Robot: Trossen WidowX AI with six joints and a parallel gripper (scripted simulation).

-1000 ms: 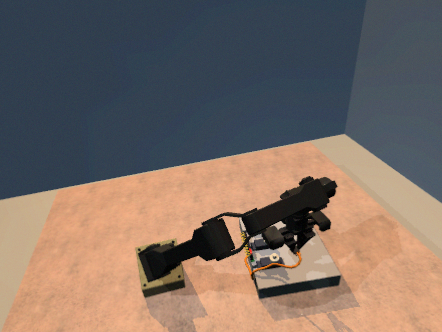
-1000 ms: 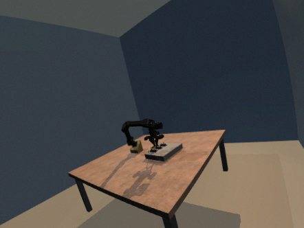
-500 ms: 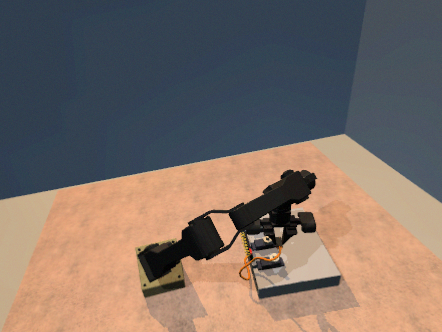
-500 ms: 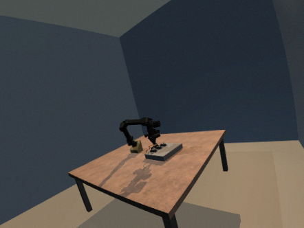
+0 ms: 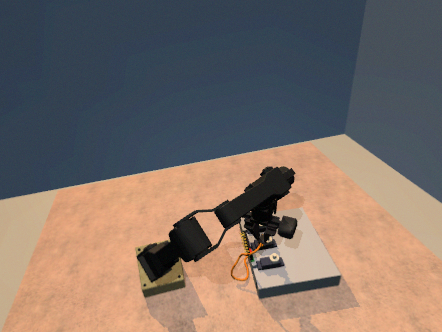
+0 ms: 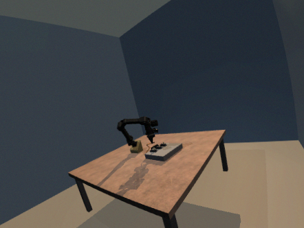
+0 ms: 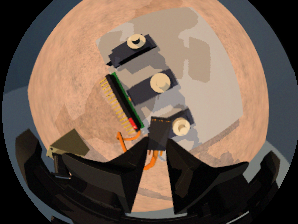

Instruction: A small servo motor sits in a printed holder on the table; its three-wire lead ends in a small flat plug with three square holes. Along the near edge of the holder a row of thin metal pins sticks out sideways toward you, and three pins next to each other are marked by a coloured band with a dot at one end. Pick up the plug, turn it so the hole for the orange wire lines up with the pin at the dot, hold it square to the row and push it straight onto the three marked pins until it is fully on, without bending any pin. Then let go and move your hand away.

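Right now the red marked band is 30 mm behind my gripper tip, 20 mm to the left of it and 50 mm below it. Also, from my gripper tip: holder: 130 mm ahead, 20 mm to the left, 100 mm below.
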